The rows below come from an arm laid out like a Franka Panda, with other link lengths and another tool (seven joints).
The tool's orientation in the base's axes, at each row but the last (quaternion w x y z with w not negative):
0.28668 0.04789 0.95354 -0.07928
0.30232 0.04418 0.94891 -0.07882
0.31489 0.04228 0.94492 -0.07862
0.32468 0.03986 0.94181 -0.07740
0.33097 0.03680 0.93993 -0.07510
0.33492 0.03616 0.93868 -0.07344
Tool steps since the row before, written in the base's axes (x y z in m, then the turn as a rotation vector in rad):
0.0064 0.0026 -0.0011 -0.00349 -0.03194 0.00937
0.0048 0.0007 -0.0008 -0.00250 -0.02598 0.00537
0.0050 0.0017 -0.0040 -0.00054 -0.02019 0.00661
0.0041 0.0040 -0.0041 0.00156 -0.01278 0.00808
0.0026 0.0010 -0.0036 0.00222 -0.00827 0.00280
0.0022 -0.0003 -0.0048 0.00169 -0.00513 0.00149
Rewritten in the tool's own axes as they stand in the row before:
-0.0046 0.0036 0.0039 -0.00376 -0.03303 -0.00389
-0.0034 0.0014 0.0032 -0.00203 -0.02654 -0.00116
-0.0015 0.0028 0.0058 -0.00416 -0.02074 -0.00200
-0.0006 0.0049 0.0050 -0.00653 -0.01336 -0.00314
0.0003 0.0017 0.0042 -0.00365 -0.00822 0.00058
0.0013 0.0005 0.0051 -0.00235 -0.00503 0.00075

